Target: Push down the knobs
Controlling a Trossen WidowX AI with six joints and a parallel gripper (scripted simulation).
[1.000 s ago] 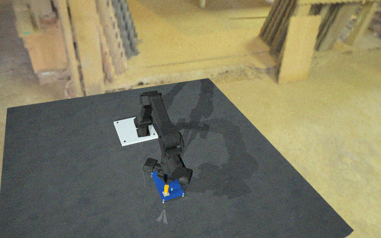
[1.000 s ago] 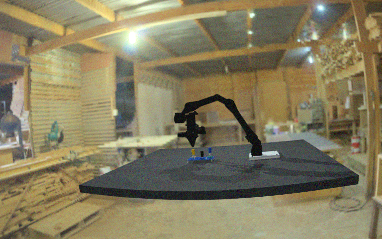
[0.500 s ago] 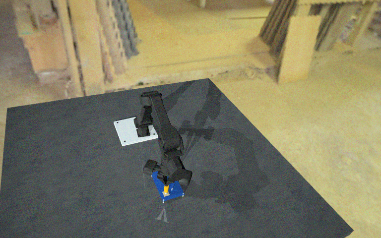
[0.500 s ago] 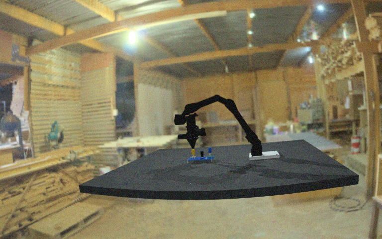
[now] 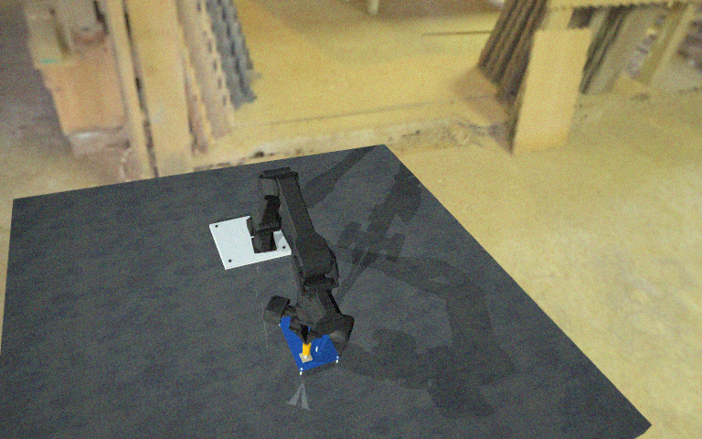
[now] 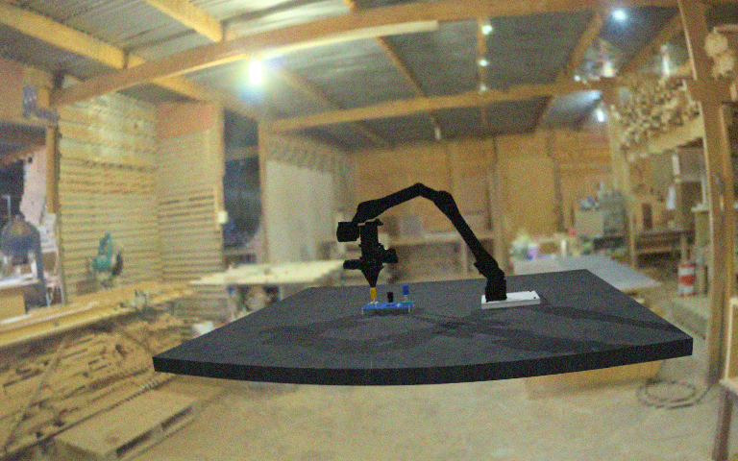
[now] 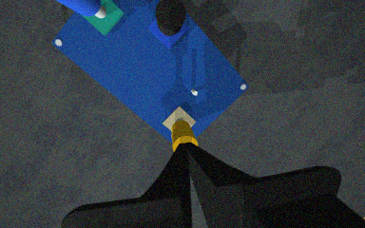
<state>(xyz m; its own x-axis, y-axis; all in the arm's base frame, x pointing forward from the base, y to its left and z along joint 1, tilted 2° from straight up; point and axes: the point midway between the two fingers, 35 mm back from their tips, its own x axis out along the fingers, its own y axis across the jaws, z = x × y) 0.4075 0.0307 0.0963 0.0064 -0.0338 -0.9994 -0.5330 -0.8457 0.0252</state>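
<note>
Now: the orange knob 20 mm below my gripper tip. Round my gripper tip: black knob (70 mm behind, 50 mm to the left, 30 mm below).
</note>
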